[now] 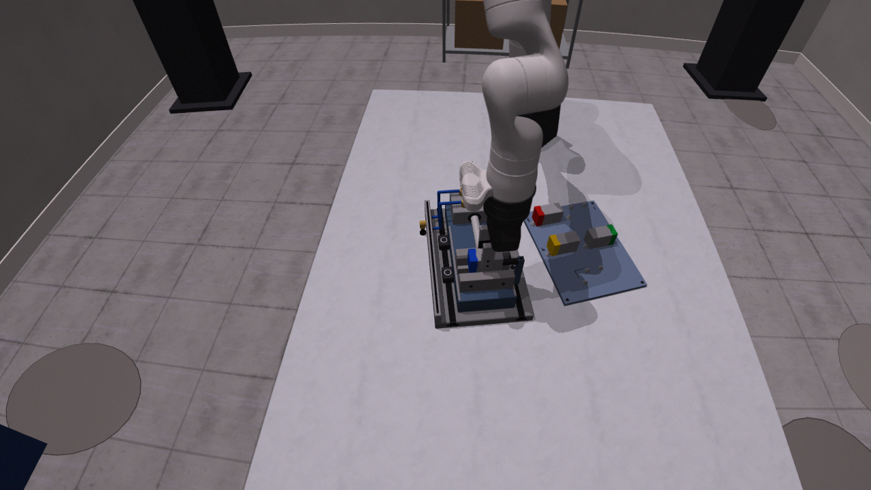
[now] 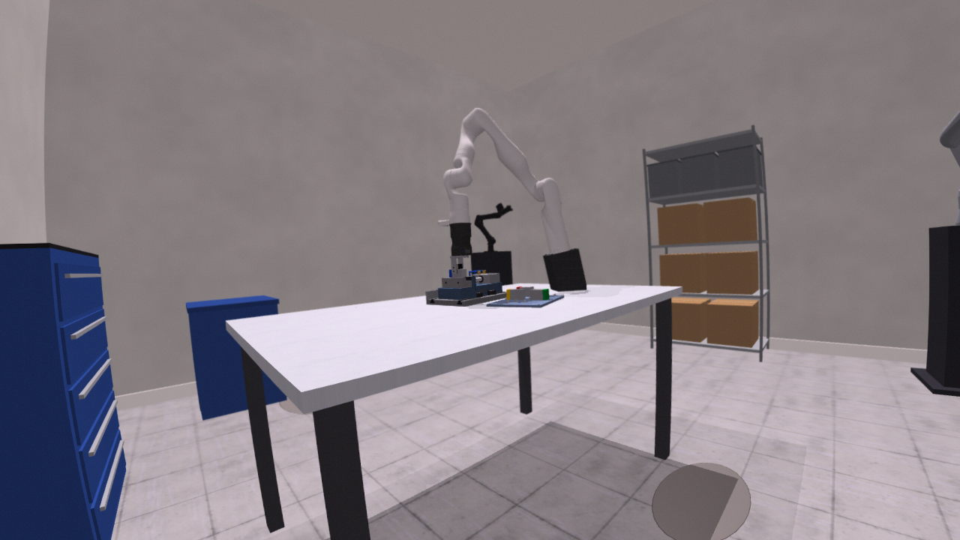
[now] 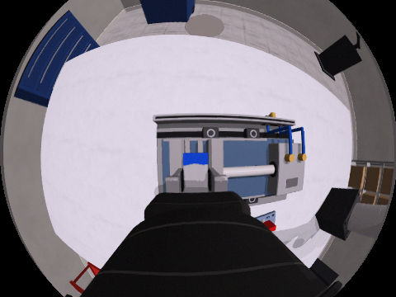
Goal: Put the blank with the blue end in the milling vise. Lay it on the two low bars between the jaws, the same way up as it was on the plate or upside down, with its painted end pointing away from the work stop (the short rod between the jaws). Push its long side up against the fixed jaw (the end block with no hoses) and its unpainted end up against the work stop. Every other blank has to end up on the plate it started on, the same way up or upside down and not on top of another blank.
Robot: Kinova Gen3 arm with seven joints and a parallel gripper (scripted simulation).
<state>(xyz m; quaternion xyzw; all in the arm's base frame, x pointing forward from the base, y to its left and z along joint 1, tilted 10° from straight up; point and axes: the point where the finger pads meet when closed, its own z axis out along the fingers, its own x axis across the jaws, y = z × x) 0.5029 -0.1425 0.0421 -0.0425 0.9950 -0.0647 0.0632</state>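
My hand is 2 cm above the blue-ended blank. From my hand the other things lie so: vise base rail (7 cm behind, 10 cm to the right, 9 cm below); work stop rod (1 cm behind, 5 cm to the left, 4 cm below); fixed jaw (3 cm ahead, 5 cm below).
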